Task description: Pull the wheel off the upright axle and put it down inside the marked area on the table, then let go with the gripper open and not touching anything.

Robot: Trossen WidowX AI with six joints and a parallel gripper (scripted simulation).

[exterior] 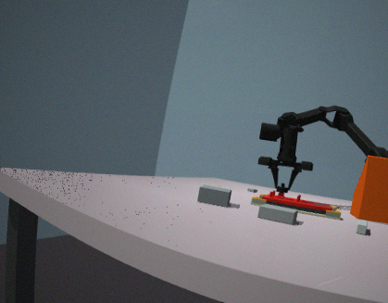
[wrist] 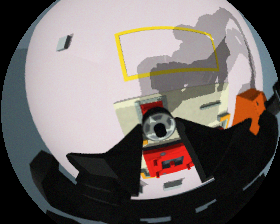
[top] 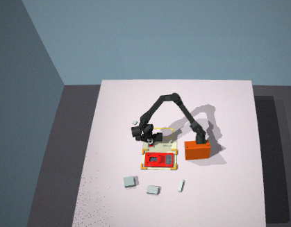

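Now: the wheel right at my gripper tip. The rest, counted from my gripper tip: thin grey bar (220 mm behind, 320 mm to the left, 30 mm below); upright axle (10 mm below).
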